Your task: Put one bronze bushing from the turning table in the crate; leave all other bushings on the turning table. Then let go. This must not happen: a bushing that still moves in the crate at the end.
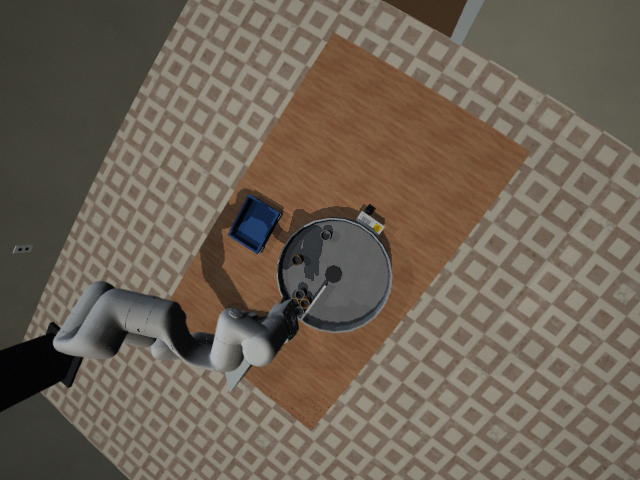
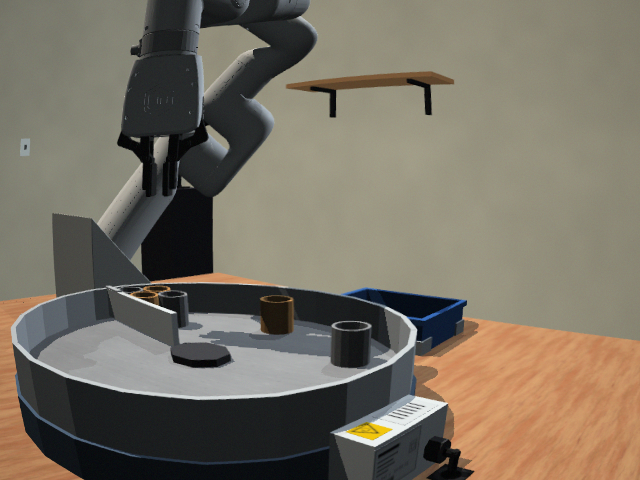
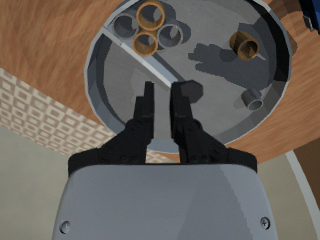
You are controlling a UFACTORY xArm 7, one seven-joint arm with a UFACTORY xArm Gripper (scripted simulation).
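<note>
Gripper in the pictures, in image 1 and image 3 as well. Grey turning table in the pictures too.
</note>
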